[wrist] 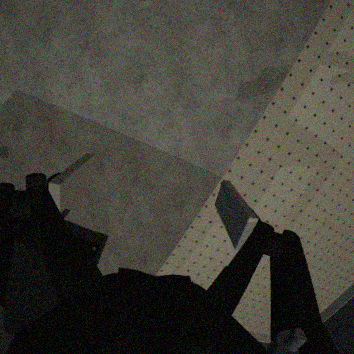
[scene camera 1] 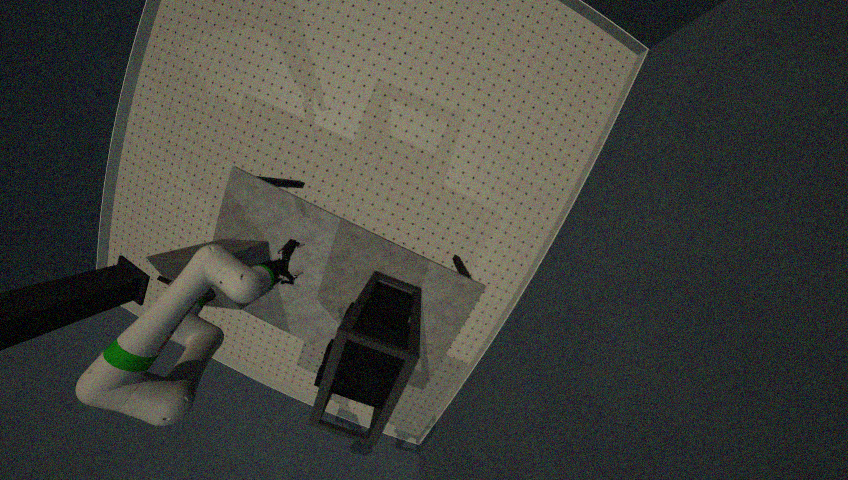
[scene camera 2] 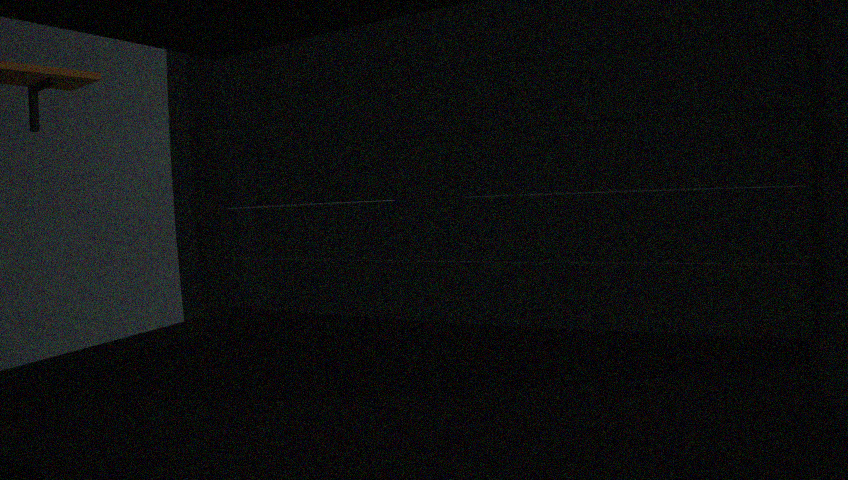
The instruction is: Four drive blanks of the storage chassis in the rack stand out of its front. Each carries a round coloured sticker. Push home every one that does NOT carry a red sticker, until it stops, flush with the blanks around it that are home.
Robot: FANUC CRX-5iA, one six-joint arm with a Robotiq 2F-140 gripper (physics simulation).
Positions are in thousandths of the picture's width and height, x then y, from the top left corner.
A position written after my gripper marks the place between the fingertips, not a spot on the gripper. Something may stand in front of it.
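Note:
The wrist view shows my gripper (wrist: 445, 510). A dark rack (scene camera 2: 805, 682) is visible in scene camera 2; scene camera 1 shows the rack (scene camera 1: 443, 732) too.

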